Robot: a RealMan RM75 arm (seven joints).
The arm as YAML. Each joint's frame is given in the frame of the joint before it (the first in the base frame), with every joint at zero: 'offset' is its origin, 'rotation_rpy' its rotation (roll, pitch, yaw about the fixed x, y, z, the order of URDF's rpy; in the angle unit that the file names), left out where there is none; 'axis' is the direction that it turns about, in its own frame. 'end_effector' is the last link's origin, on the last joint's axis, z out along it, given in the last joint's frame.
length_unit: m
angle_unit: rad
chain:
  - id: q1
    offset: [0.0, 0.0, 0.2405]
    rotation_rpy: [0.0, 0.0, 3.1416]
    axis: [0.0, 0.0, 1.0]
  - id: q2
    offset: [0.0, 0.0, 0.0]
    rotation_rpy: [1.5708, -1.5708, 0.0]
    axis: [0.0, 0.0, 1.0]
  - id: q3
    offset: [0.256, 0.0, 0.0]
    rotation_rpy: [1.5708, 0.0, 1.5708]
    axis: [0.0, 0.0, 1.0]
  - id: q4
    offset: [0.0, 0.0, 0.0]
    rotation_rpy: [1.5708, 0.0, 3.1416]
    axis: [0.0, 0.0, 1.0]
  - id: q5
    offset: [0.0, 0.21, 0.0]
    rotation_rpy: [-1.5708, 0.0, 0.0]
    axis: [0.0, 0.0, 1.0]
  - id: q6
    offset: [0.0, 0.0, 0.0]
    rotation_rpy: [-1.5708, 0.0, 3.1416]
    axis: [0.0, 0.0, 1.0]
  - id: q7
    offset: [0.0, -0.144, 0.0]
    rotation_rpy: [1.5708, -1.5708, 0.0]
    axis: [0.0, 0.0, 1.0]
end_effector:
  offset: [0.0, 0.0, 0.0]
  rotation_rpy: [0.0, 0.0, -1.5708]
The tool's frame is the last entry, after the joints.
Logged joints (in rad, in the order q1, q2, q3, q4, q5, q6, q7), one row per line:
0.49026, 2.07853, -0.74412, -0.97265, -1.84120, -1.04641, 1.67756
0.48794, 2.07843, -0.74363, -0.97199, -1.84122, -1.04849, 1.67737
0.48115, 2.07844, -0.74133, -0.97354, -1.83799, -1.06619, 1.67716
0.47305, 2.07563, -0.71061, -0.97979, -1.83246, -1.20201, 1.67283
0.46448, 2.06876, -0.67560, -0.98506, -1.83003, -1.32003, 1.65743
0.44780, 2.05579, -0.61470, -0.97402, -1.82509, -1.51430, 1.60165
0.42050, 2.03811, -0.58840, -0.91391, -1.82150, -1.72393, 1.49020
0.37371, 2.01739, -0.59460, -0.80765, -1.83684, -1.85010, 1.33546
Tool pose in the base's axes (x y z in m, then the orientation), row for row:
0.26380, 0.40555, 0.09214, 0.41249, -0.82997, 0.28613, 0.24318
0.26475, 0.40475, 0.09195, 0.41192, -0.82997, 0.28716, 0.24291
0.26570, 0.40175, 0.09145, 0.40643, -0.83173, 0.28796, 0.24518
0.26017, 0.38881, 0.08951, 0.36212, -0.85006, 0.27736, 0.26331
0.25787, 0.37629, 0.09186, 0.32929, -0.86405, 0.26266, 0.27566
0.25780, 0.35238, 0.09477, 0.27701, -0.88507, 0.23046, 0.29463
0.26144, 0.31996, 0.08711, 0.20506, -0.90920, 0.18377, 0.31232
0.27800, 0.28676, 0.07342, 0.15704, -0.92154, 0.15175, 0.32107
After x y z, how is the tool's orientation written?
As a quaternion, w x y z.
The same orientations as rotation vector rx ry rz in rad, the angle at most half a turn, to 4 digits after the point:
-2.0875, 0.7197, 0.6116
-2.0881, 0.7224, 0.6111
-2.0978, 0.7263, 0.6184
-2.1892, 0.7143, 0.6781
-2.2607, 0.6872, 0.7212
-2.3767, 0.6189, 0.7912
-2.5346, 0.5123, 0.8707
-2.6372, 0.4343, 0.9188

